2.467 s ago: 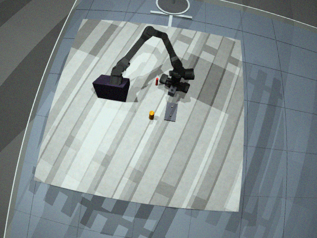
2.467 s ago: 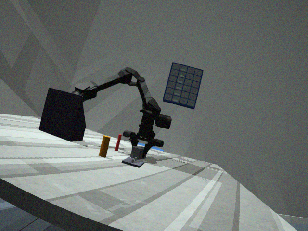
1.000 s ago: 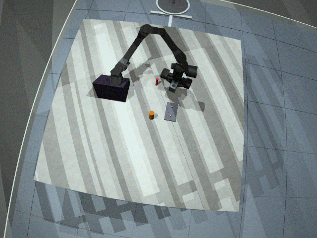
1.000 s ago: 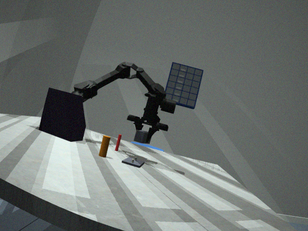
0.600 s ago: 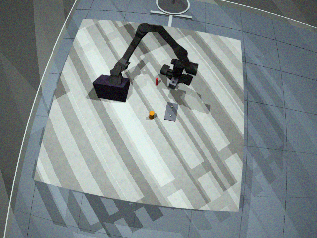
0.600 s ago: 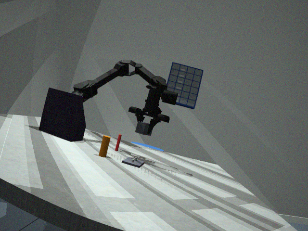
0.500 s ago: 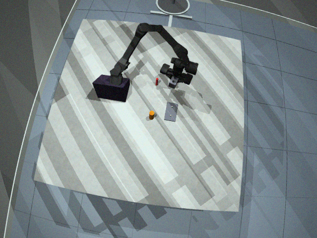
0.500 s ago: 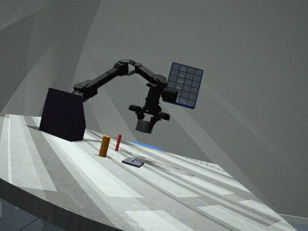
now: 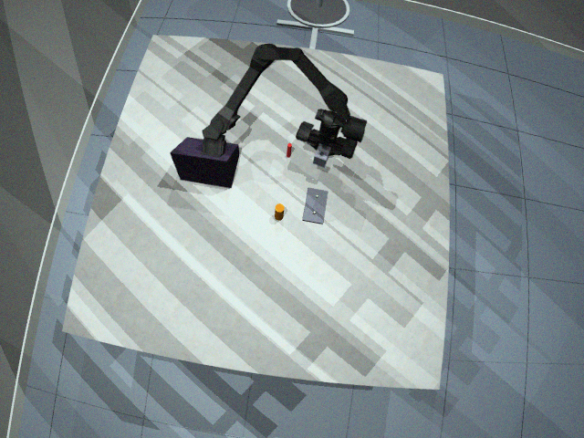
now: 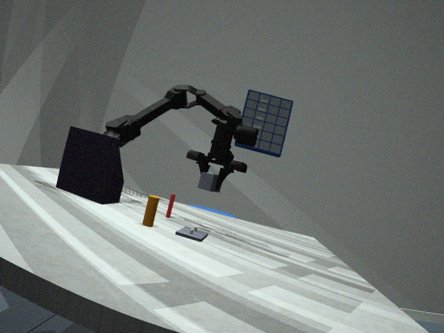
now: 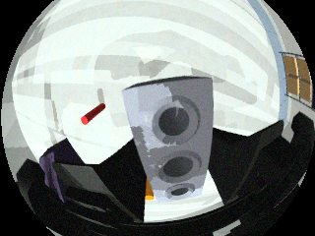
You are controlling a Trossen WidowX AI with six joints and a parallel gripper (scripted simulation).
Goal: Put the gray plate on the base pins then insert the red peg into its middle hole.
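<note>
Now: the base 140 mm to the right of my gripper tip, 120 mm below it and 10 mm ahead of it. The rest, counted from my gripper tip: gray plate (30 mm above); red peg (120 mm behind, 90 mm below, 30 mm to the left); orange cylinder (200 mm to the right, 100 mm behind, 90 mm below).
</note>
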